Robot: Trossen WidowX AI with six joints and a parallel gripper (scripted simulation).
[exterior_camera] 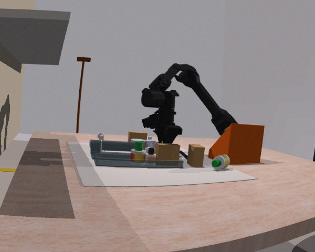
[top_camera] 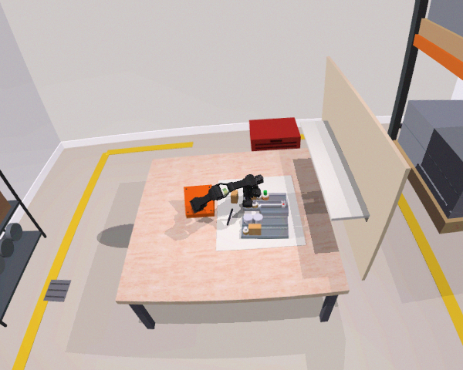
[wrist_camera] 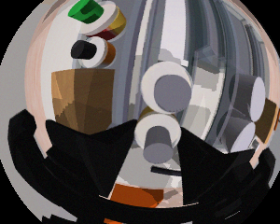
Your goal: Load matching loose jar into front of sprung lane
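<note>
The black-lidded jar lies 80 mm ahead of my gripper tip and 60 mm to the left of it. The rest, counted from my gripper tip: pusher plate (140 mm ahead, 60 mm to the right, 10 mm above); sprung lane (130 mm ahead, 60 mm to the right, 20 mm below).
</note>
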